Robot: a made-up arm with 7 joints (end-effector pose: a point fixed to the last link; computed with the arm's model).
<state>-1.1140 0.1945 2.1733 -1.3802 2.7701 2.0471 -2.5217</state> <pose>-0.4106 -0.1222 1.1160 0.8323 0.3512 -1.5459</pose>
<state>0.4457 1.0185 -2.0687 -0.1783 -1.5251 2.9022 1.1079</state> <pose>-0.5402 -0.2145 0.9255 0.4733 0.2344 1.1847</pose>
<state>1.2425 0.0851 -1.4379 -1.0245 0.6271 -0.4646 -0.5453</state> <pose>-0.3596 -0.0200 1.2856 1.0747 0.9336 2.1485</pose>
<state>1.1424 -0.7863 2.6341 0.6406 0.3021 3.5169 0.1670</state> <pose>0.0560 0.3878 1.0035 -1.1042 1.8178 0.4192</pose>
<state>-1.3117 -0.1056 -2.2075 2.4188 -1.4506 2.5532 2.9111</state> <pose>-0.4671 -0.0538 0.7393 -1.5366 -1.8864 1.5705</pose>
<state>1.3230 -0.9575 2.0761 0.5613 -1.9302 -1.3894 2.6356</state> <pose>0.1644 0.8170 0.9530 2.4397 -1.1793 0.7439</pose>
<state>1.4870 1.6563 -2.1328 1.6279 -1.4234 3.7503 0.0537</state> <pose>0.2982 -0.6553 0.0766 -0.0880 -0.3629 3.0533</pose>
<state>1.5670 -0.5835 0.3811 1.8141 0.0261 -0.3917 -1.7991</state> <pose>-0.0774 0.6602 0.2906 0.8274 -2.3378 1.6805</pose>
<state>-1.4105 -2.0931 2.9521 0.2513 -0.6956 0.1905 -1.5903</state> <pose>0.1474 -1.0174 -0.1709 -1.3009 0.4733 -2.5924</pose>
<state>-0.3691 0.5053 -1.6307 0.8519 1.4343 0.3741 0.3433</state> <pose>-0.6360 -0.4374 1.0698 -0.5019 1.1773 -2.3268</pose>
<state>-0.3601 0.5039 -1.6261 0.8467 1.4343 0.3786 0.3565</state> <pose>-0.6301 -0.4420 1.0738 -0.4994 1.1674 -2.3136</pose>
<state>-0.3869 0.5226 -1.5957 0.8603 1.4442 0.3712 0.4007</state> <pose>-0.6371 -0.4330 1.0686 -0.4625 1.1331 -2.2717</pose>
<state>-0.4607 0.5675 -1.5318 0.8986 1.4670 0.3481 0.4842</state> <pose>-0.6580 -0.4036 1.0539 -0.3935 1.0640 -2.1938</pose>
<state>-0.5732 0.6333 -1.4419 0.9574 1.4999 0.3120 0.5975</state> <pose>-0.6828 -0.3516 1.0363 -0.3227 0.9653 -2.0908</pose>
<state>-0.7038 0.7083 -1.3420 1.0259 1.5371 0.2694 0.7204</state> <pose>-0.6993 -0.2828 1.0234 -0.2819 0.8579 -1.9832</pose>
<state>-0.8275 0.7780 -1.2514 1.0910 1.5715 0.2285 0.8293</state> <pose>-0.7023 -0.2112 1.0175 -0.2774 0.7699 -1.8920</pose>
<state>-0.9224 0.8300 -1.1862 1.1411 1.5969 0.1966 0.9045</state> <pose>-0.6965 -0.1536 1.0157 -0.2921 0.7161 -1.8329</pose>
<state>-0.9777 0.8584 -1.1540 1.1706 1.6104 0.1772 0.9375</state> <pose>-0.6913 -0.1198 1.0139 -0.3053 0.6935 -1.8111</pose>
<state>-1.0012 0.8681 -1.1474 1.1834 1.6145 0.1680 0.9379</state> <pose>-0.6908 -0.1058 1.0108 -0.3101 0.6896 -1.8172</pose>
